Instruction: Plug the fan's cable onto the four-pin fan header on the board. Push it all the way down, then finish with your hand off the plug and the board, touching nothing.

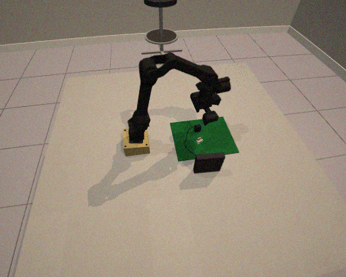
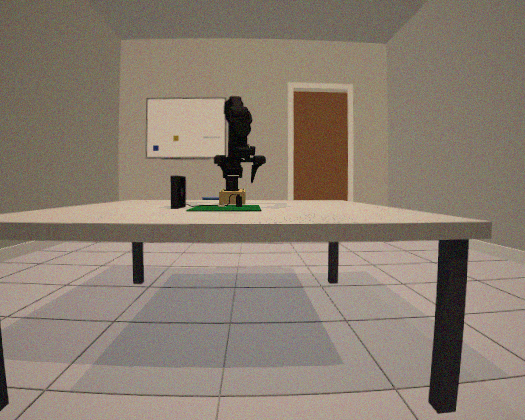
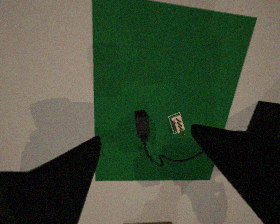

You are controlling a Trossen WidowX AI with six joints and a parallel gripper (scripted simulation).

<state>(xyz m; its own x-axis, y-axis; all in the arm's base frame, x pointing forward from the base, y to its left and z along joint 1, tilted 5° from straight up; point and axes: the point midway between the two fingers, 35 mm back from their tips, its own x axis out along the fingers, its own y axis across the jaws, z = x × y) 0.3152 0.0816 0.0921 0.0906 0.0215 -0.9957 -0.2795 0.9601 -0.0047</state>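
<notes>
The dark fan plug is 10 mm behind my gripper tip and 70 mm below it. Round my gripper tip: green board: 10 mm ahead, 50 mm to the right, 110 mm below; white four-pin header: 10 mm behind, 70 mm to the right, 90 mm below; black fan: 230 mm to the right, 30 mm below.
</notes>
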